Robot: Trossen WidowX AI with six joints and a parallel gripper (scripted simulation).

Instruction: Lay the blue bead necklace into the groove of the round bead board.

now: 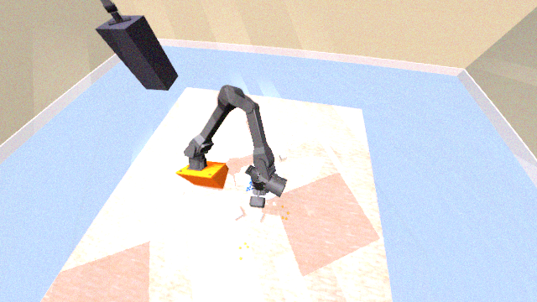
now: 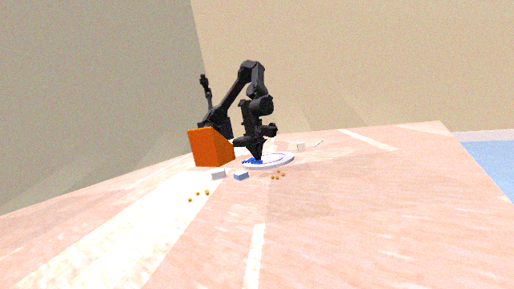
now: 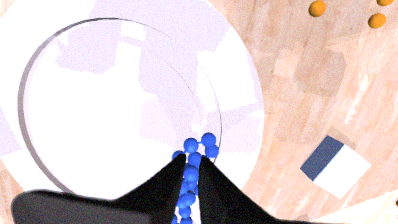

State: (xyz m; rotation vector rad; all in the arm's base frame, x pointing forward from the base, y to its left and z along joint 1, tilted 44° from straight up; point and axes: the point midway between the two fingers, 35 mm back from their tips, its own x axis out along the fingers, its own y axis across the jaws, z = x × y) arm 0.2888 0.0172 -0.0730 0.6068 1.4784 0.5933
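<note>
The round white bead board lies 1 cm ahead of my gripper tip, 5 cm to the left of it and 1 cm below it. From my gripper tip the other things lie so: white block: 10 cm behind, 12 cm to the right, 1 cm below; light blue cube: 12 cm to the right, 1 cm below; beige cube: 9 cm ahead, 19 cm to the left.
</note>
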